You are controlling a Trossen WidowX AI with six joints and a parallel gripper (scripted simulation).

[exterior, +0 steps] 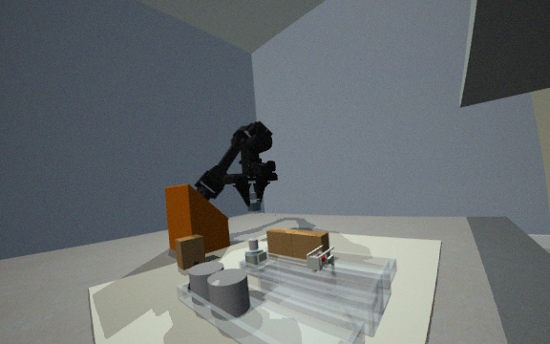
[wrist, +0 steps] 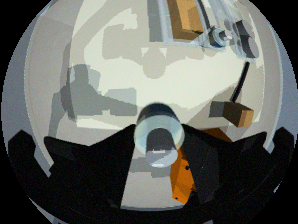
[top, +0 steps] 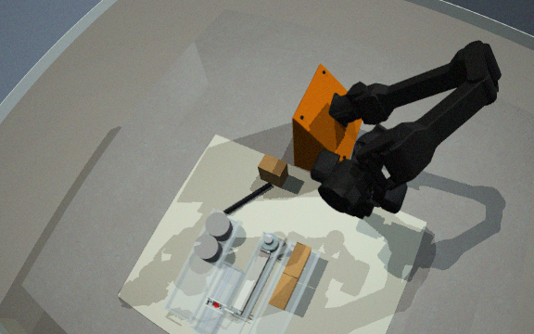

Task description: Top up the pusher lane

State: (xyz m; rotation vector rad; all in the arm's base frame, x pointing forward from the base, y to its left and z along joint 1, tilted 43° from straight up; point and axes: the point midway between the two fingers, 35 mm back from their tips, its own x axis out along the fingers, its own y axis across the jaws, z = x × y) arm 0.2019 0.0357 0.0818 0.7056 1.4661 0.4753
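Now: the brown box 21 cm to the right of my gripper tip, 9 cm below it and 5 cm behind it. Round my gripper tip: clear sprung lane 28 cm ahead, 19 cm to the right, 11 cm below.
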